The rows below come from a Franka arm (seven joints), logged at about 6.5 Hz.
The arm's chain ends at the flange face. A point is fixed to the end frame.
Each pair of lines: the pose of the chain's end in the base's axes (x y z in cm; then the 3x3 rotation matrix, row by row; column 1 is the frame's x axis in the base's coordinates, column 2 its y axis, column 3 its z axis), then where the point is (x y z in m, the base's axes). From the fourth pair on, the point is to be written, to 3 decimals.
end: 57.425 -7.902 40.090; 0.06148 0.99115 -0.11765; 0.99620 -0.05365 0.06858; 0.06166 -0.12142 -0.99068
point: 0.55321 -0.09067 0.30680
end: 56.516 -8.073 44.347; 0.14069 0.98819 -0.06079; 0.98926 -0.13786 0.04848; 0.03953 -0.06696 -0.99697
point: 0.54806 -0.09342 0.34871
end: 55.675 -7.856 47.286; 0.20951 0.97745 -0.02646; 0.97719 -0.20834 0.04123; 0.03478 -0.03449 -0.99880
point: 0.54172 -0.09109 0.37773
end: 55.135 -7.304 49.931; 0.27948 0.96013 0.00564; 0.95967 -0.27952 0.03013; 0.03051 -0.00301 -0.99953
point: 0.538 -0.086 0.404
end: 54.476 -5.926 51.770; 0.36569 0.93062 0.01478; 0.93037 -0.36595 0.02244; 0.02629 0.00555 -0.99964
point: 0.531 -0.071 0.422
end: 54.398 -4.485 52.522; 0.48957 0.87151 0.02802; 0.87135 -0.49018 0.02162; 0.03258 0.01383 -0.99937
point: 0.530 -0.055 0.430
